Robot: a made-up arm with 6 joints.
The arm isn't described. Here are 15 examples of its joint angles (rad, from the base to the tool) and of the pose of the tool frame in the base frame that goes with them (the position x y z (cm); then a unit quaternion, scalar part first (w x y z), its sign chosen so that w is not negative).
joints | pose
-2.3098 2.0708 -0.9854 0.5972 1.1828 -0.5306 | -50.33 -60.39 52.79 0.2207 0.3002 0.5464 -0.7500
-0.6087 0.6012 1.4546 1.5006 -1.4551 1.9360 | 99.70 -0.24 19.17 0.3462 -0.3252 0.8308 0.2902
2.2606 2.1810 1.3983 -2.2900 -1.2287 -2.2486 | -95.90 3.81 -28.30 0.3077 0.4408 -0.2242 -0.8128
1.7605 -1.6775 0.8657 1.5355 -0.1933 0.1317 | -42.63 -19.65 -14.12 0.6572 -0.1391 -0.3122 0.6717
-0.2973 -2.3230 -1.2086 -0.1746 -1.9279 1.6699 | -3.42 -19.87 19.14 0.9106 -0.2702 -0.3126 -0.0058
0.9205 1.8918 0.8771 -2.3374 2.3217 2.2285 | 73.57 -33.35 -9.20 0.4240 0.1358 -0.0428 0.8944
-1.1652 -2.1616 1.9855 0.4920 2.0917 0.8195 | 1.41 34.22 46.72 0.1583 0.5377 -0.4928 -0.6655
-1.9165 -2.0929 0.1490 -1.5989 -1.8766 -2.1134 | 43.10 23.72 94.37 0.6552 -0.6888 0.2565 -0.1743
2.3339 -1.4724 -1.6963 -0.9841 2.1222 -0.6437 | -40.35 -45.68 -18.31 0.7297 0.6708 0.0494 -0.1231
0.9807 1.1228 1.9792 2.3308 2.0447 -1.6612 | 20.24 -79.08 -41.37 0.7414 0.3022 0.5241 -0.2904
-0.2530 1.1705 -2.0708 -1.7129 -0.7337 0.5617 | 16.07 -46.70 43.43 0.7514 -0.0958 -0.3327 0.5617
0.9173 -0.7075 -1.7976 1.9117 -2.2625 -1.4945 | -34.61 -6.31 -48.37 0.5045 0.0263 -0.8405 -0.1959
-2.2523 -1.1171 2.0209 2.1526 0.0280 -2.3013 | -37.98 11.60 96.18 0.4152 -0.1941 0.1710 -0.8722
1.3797 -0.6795 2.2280 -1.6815 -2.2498 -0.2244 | 22.55 35.79 -46.13 0.5366 -0.7900 -0.0224 -0.2957
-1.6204 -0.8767 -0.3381 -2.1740 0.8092 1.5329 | 58.87 0.27 73.55 0.1804 -0.3089 0.5600 -0.7473
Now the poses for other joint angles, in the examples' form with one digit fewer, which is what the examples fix.
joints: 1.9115 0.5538 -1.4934 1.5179 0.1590 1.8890
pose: -22.3 -30.9 12.4 0.232 0.363 0.526 -0.733
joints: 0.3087 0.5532 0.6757 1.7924 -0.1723 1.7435
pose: 49.6 40.3 -16.7 0.156 0.348 -0.529 -0.758
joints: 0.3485 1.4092 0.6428 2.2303 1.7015 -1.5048
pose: 65.1 -72.2 -9.3 0.866 0.426 -0.209 0.155
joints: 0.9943 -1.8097 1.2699 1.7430 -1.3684 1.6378
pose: 57.0 -39.3 -61.1 0.423 0.462 -0.475 0.618
